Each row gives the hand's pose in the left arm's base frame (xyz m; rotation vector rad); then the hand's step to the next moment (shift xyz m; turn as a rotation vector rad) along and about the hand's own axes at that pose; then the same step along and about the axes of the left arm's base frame.
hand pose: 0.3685 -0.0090 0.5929 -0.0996 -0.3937 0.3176
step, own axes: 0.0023 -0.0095 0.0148 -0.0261 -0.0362 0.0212
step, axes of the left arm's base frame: -0.0011 -0.0077 0.0159 -0.0208 -0.0419 0.0157
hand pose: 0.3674 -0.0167 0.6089 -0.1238 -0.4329 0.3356
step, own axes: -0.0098 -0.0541 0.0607 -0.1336 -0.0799 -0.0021
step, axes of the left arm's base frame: -0.0187 -0.0513 0.0611 -0.0898 -0.1210 -0.0390
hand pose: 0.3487 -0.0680 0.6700 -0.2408 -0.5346 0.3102
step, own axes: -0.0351 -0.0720 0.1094 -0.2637 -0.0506 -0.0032
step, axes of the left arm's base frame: -0.0706 -0.0632 0.0970 -0.2020 -0.1396 -0.1087
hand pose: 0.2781 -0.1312 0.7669 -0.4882 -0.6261 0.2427
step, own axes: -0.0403 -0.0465 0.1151 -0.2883 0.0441 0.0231
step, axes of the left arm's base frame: -0.0989 -0.0128 0.0842 -0.2443 -0.0575 -0.1504
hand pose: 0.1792 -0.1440 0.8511 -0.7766 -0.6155 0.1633
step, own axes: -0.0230 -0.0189 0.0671 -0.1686 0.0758 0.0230
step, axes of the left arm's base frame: -0.0589 0.0190 0.0395 -0.1442 0.0077 -0.1177
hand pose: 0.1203 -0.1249 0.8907 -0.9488 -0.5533 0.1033
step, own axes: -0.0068 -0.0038 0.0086 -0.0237 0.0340 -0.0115
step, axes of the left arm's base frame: -0.0106 0.0020 0.0042 -0.0094 0.0039 -0.0418
